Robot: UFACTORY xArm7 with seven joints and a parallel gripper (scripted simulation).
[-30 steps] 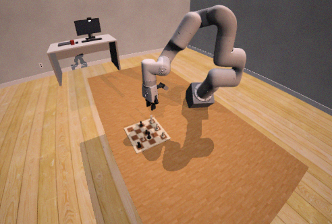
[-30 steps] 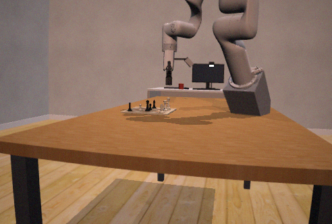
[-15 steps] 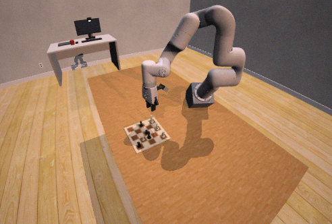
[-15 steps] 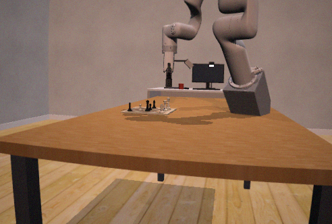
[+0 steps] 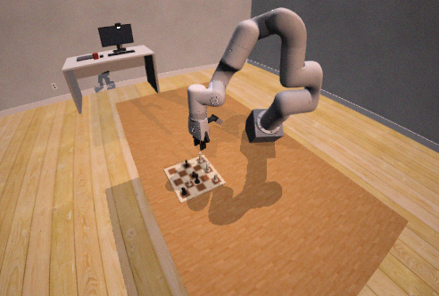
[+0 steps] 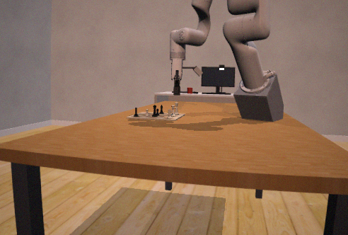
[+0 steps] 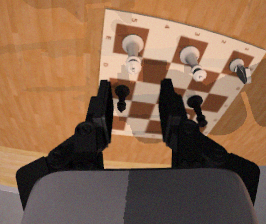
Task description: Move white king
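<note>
Right now the white king is 80 mm below my hand. From my hand the other things lie so: chessboard (80 mm ahead, 70 mm to the left, 120 mm below); then white pawn (120 mm ahead, 110 mm to the left, 100 mm below); then black piece (160 mm ahead, 140 mm to the left, 100 mm below).
</note>
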